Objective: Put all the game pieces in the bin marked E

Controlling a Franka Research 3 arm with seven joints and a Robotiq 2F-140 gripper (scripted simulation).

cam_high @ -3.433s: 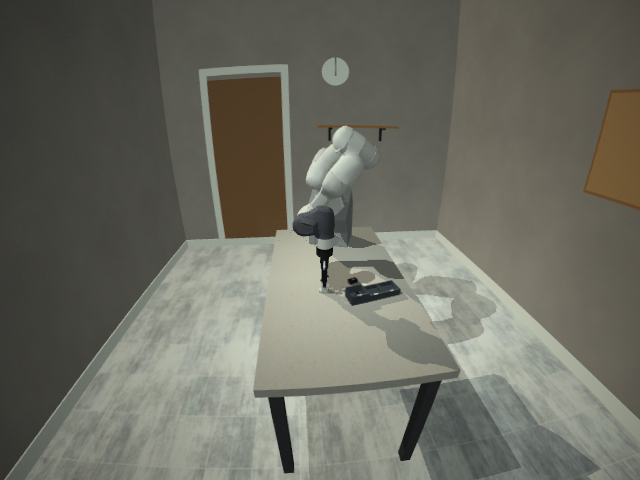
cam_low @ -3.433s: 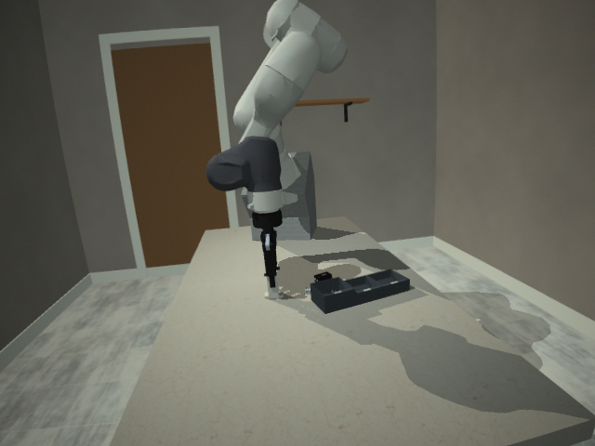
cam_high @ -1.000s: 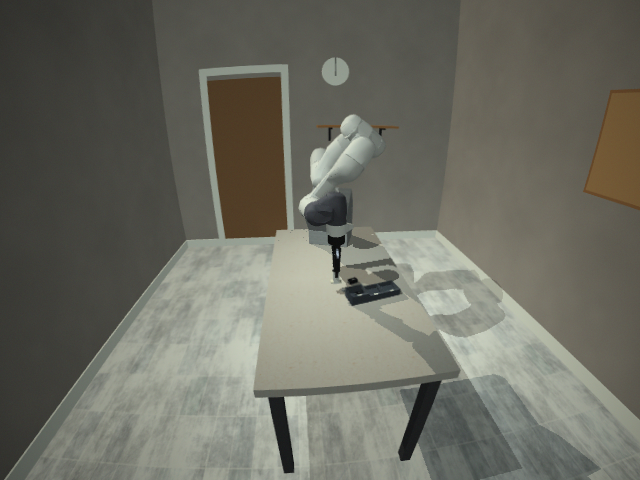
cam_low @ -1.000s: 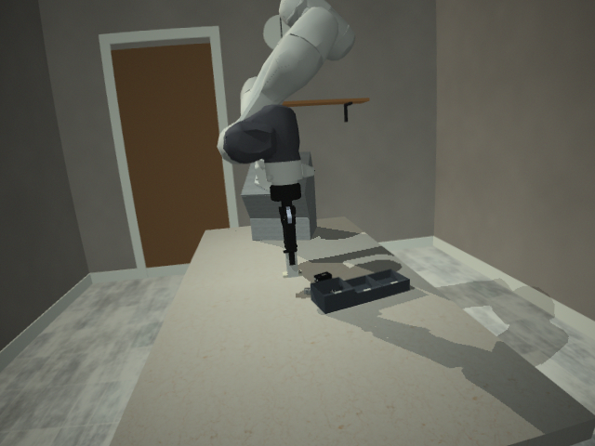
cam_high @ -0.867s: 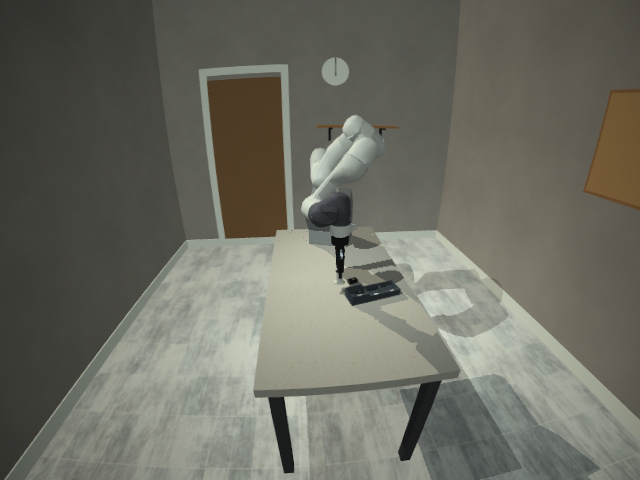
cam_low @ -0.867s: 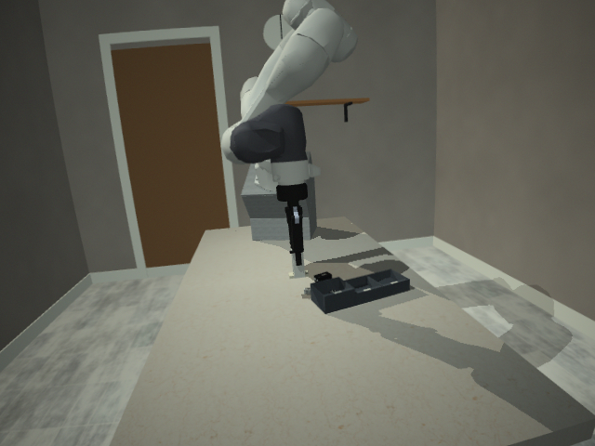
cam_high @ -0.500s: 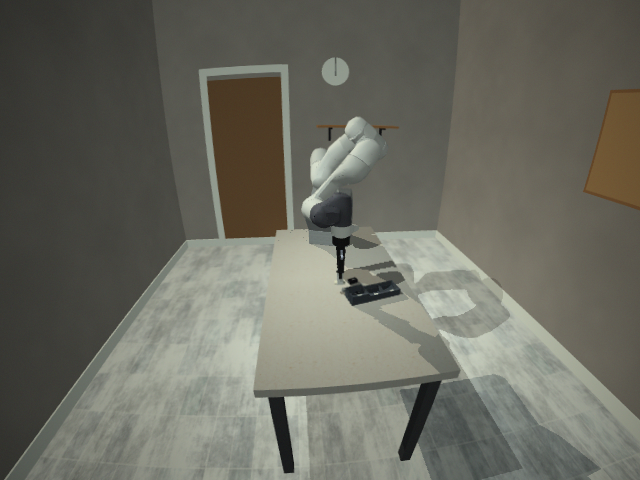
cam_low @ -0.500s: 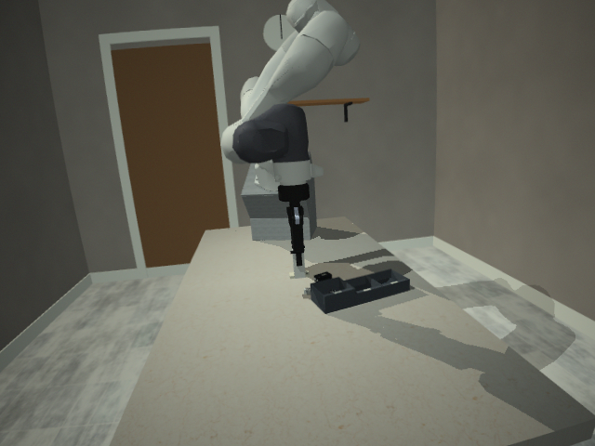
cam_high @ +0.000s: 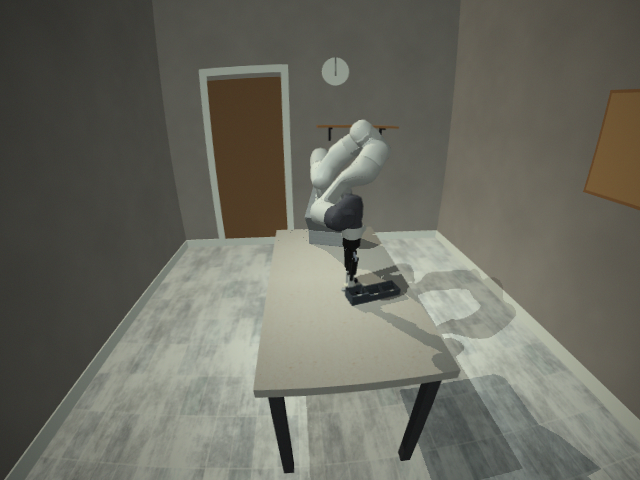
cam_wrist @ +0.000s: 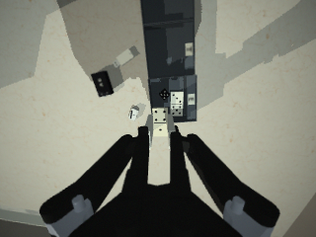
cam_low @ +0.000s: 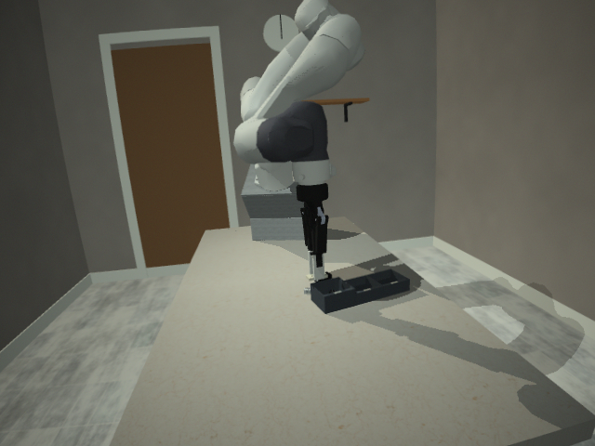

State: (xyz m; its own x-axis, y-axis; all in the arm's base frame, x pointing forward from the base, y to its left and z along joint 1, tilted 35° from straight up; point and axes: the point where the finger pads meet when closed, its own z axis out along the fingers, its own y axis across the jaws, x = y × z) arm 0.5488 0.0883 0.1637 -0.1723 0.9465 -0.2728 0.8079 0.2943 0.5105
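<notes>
The black die lies 40 mm to the left of my hand and 90 mm below it. Round my hand: dark three-part bin (10 mm behind, 120 mm to the left, 80 mm below); black box (120 mm behind, 30 mm to the left, 90 mm below); white usb stick (90 mm behind, 90 mm to the left, 100 mm below).
</notes>
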